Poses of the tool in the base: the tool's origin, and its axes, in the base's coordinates. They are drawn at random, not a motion.
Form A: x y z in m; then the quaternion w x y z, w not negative.
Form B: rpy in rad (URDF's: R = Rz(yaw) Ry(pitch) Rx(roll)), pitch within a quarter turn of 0, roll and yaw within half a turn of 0; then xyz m. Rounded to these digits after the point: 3 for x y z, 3 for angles.
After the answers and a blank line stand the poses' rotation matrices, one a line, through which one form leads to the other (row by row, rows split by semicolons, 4 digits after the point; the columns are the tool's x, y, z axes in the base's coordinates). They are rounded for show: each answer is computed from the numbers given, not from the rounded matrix.
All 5 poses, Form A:
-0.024 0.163 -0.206 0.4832 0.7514 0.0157 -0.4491
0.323 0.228 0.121 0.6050 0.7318 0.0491 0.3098
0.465 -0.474 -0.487 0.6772 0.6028 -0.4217 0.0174
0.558 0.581 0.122 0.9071 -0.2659 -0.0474 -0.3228
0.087 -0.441 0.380 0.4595 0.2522 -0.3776 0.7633
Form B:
1.751 0.762 -0.603 -0.024 0.163 -0.206
1.654 -0.405 0.508 0.323 0.228 0.121
1.673 -0.634 -0.645 0.465 -0.474 -0.487
-0.487 -0.261 -0.619 0.558 0.581 0.122
-0.531 -0.821 2.293 0.087 -0.441 0.380

0.5961 0.4576 -0.6597; -0.4104 -0.5326 -0.7402; -0.6901 0.7120 -0.1297
0.8032 -0.3030 0.5129; 0.4467 -0.2631 -0.8551; 0.3940 0.9160 -0.0759
0.6438 -0.5319 -0.5501; -0.4848 0.2727 -0.8310; 0.5921 0.8017 -0.0823
0.7871 0.6108 0.0857; -0.5604 0.6502 0.5130; 0.2577 -0.4518 0.8541
-0.4505 -0.8920 0.0380; 0.5110 -0.2925 -0.8083; 0.7321 -0.3447 0.5876

